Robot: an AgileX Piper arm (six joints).
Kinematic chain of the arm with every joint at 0, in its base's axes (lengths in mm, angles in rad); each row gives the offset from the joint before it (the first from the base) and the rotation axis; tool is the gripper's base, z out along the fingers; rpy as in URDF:
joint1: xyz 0 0 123 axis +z
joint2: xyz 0 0 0 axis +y
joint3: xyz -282.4 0 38.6 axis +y
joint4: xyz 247.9 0 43.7 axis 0.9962 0 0.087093
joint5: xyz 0 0 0 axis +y
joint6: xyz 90.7 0 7.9 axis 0.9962 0 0.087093
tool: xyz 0 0 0 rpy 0 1.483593 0
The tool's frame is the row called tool.
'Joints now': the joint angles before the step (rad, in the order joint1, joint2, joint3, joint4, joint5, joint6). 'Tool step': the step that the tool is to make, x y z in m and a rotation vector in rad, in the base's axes. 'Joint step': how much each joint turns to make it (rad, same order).
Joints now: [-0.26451, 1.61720, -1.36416, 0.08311, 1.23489, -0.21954]
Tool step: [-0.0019, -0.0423, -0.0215, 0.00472, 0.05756, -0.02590]
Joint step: [-0.12577, 0.06664, -0.00013, 0.00000, -0.00248, -0.10131]
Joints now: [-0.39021, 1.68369, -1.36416, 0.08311, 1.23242, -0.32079]
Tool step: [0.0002, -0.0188, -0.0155, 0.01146, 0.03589, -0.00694]
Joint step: [-0.05142, 0.04764, -0.00121, 0.00000, -0.00545, -0.04522]
